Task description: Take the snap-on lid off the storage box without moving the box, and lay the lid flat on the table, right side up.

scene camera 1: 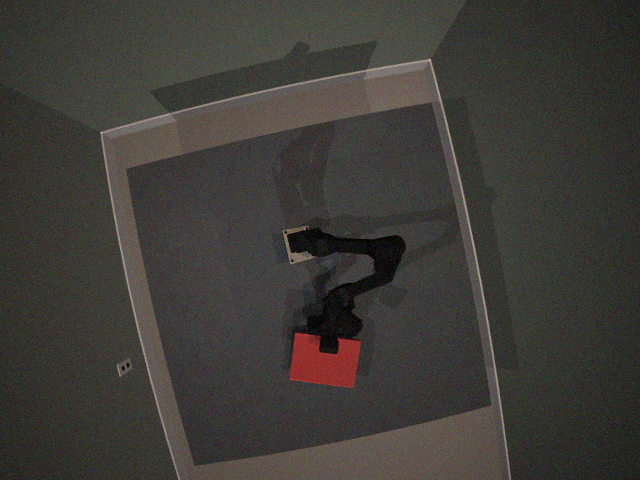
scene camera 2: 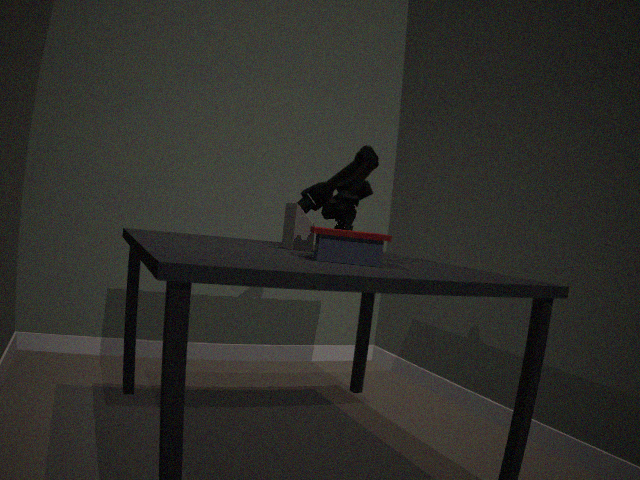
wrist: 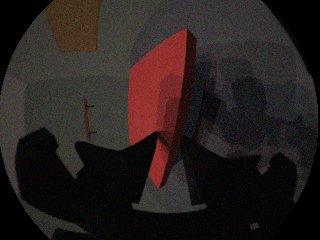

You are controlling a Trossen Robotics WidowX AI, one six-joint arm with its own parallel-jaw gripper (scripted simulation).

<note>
I see my gripper [scene camera 2: 346, 233], a lid [scene camera 1: 309, 364] and a grey-blue storage box [scene camera 2: 330, 248].
The lid also shows in the wrist view [wrist: 160, 85]. My gripper shows as well in scene camera 1 [scene camera 1: 327, 340] and in the wrist view [wrist: 168, 136].
</note>
